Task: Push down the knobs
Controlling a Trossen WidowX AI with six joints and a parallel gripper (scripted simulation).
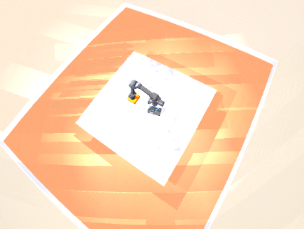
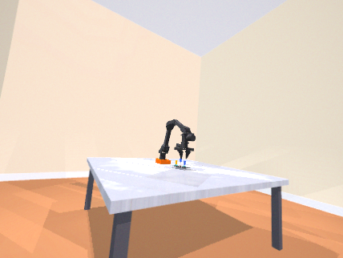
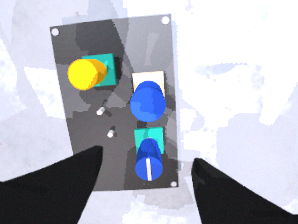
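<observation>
My gripper tip is now 1 cm short of the teal potentiometer and 4 cm above it. Round my gripper tip: yellow knob 4 cm behind, 4 cm to the right, 3 cm below.
</observation>
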